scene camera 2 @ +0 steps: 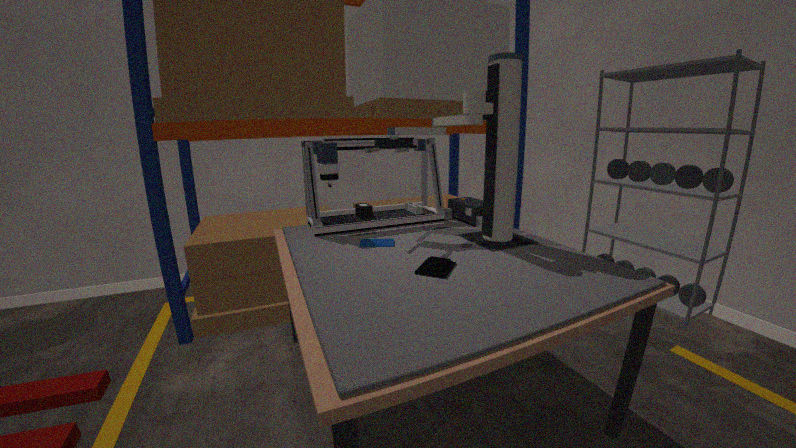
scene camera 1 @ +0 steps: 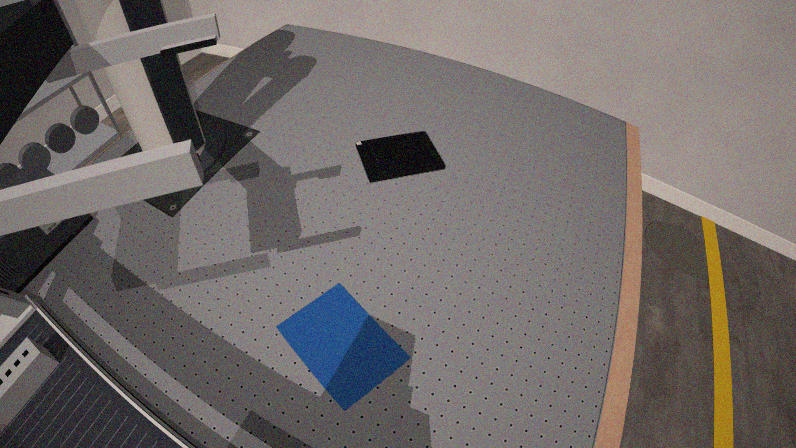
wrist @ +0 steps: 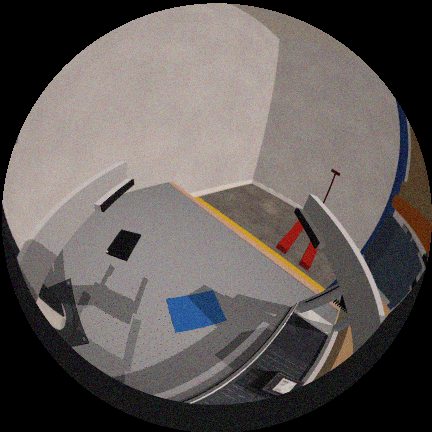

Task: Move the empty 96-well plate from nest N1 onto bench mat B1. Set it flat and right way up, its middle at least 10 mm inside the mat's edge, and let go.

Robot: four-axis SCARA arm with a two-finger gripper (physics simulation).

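Where they show: gripper, between the fingertips: (scene camera 2: 380, 150) (scene camera 1: 208, 74) (wrist: 216, 182); arm's base, origin of its link: (scene camera 2: 497, 241) (wrist: 58, 315).
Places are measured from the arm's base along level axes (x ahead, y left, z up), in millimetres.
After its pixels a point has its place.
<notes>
A flat black rectangular piece (scene camera 1: 401, 156) {x 498, y 190, z 38 mm} (scene camera 2: 436, 267) {x 507, y 256, z 38 mm} (wrist: 124, 245) {x 486, y 176, z 39 mm} with a pale mark at one corner lies on the table; plate and nest cannot be told apart there. The bench mat is a flat blue square (scene camera 1: 320, 333) {x 547, y -202, z 15 mm} (scene camera 2: 377, 242) {x 581, y -201, z 15 mm} (wrist: 187, 314) {x 553, y -198, z 15 mm}, partly in shadow. My gripper (scene camera 1: 201, 97) {x 542, y -238, z 460 mm} (wrist: 216, 182) {x 542, y -238, z 460 mm} is open and empty, its two long pale fingers wide apart. It is high above the table, apart from both the black piece and the mat. In the wrist view the black piece is at lower left and the mat below centre.
The arm's column (scene camera 2: 501, 150) {x 52, y 53, z 461 mm} stands on a dark base plate (scene camera 1: 172, 207) {x 129, y -131, z 13 mm} at the table's edge. A framed machine with a dark deck (scene camera 2: 389, 213) {x 362, y -586, z 62 mm} (scene camera 1: 83, 389) {x 298, y -487, z 62 mm} stands beside the mat's side of the table. A wire shelf rack (scene camera 2: 596, 130) stands beyond the table.
</notes>
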